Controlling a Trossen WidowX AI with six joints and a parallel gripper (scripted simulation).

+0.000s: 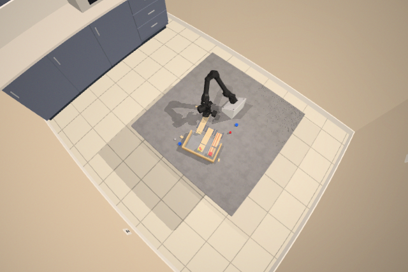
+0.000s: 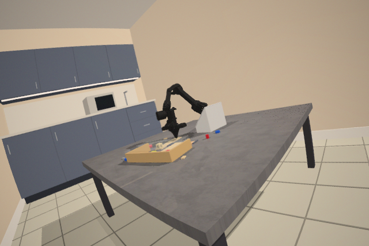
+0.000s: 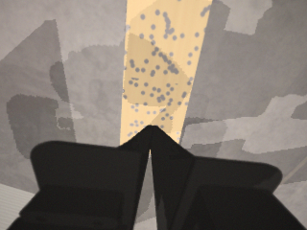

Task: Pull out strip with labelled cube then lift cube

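Now: the dotted strip 9 cm ahead of my gripper tip and 4 cm to the left of it. From my gripper tip the other things lie so: plain strip 17 cm to the left, 15 cm ahead; labelled cube 19 cm ahead, 9 cm to the left, 1 cm above; tan block 14 cm to the right, 1 cm ahead.
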